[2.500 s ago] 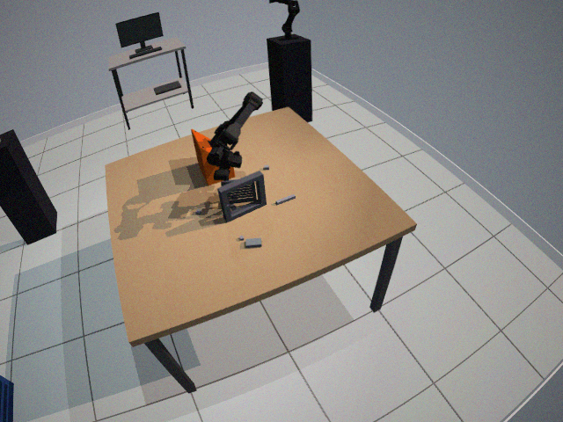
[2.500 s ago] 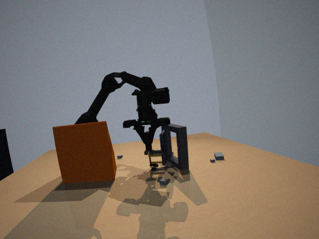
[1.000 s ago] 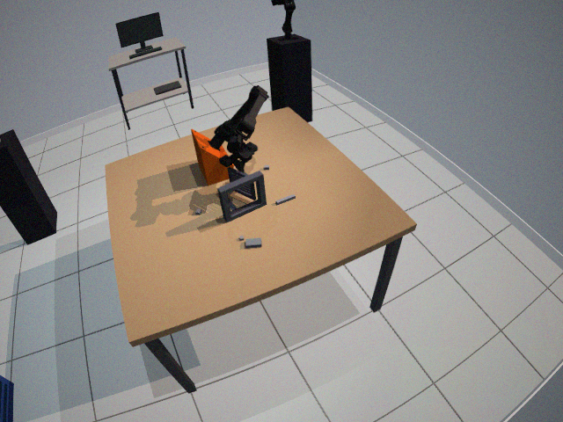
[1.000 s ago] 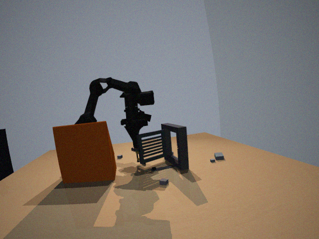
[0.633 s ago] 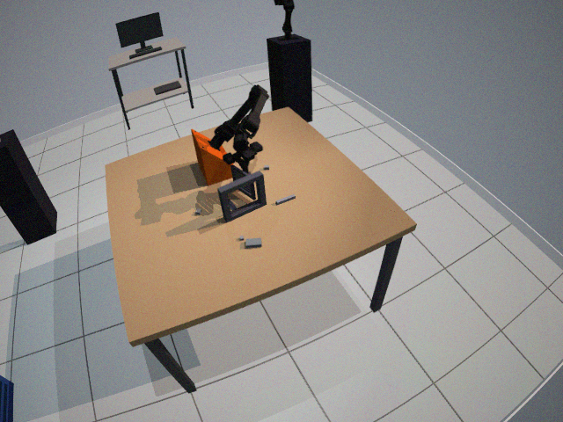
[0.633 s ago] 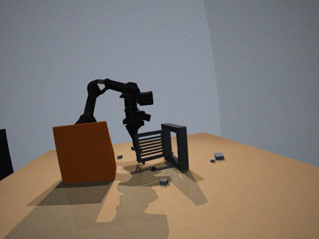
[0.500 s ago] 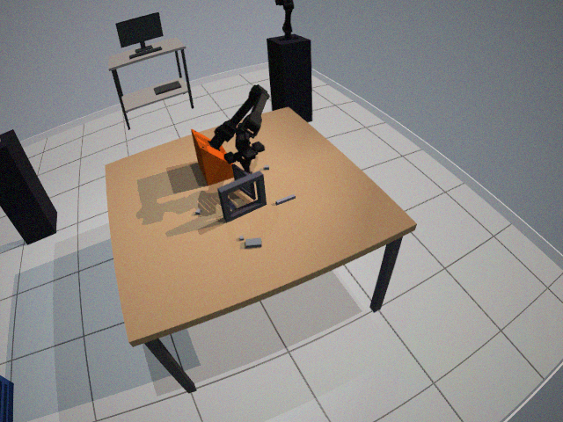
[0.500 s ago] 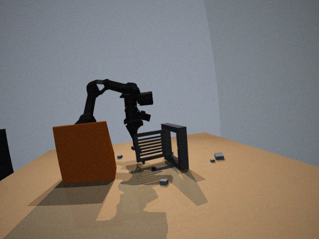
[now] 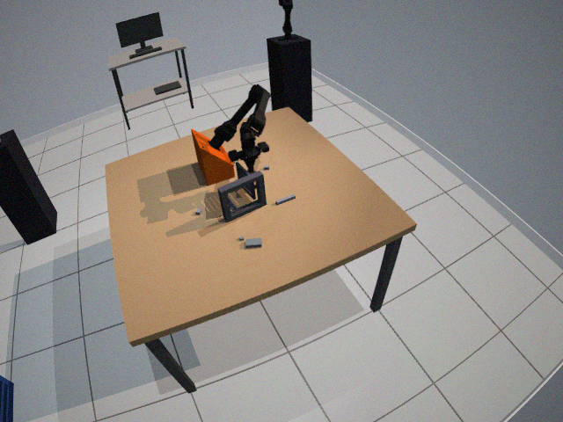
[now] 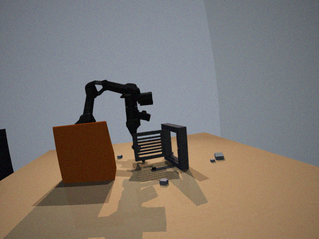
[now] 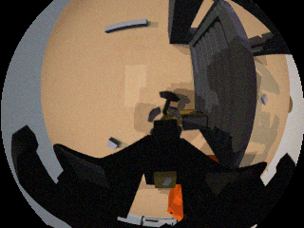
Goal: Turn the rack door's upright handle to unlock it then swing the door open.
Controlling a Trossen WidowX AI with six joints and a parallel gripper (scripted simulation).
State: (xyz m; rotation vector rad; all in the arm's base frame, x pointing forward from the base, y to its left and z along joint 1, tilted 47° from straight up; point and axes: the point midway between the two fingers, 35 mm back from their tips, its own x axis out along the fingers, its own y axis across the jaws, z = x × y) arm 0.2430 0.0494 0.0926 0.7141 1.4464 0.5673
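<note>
The yellow handle is 10 mm ahead of my gripper tip and 20 mm below it. Round my gripper tip: grey bar 190 mm ahead, 80 mm to the left, 110 mm below.
</note>
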